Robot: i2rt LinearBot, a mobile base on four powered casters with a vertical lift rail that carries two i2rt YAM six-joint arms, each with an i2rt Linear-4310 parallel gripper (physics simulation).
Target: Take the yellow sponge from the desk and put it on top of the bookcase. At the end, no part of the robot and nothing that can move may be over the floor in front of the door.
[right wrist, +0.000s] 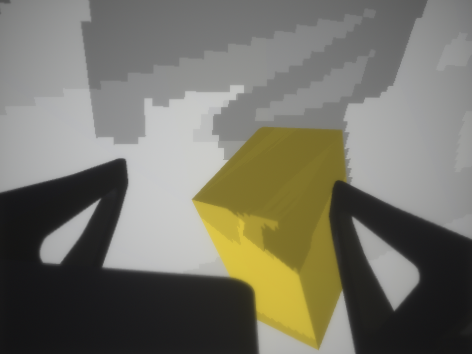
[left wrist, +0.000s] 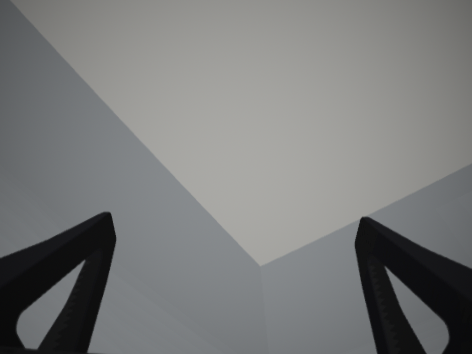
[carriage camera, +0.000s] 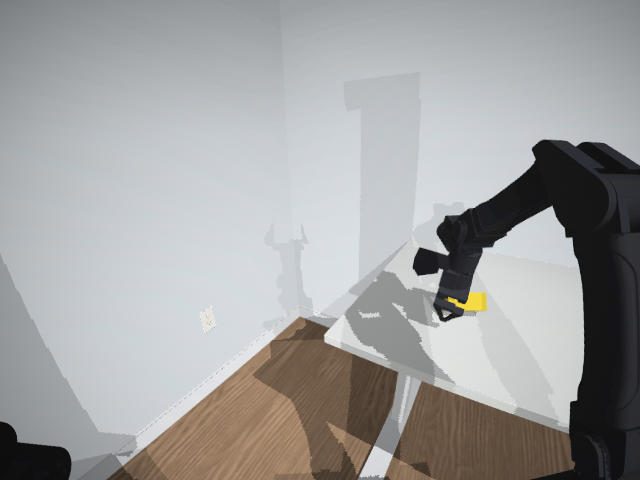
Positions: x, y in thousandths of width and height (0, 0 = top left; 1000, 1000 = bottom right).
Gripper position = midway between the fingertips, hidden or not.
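The left wrist view shows my left gripper (left wrist: 499, 645); a yellow sponge is out of frame in the left wrist view. The carriage camera shows my right gripper (carriage camera: 698, 639) and a white desk (carriage camera: 820, 741). Visible in the right wrist view: my right gripper (right wrist: 493, 513), the yellow sponge (right wrist: 565, 595) and the white desk (right wrist: 376, 273).
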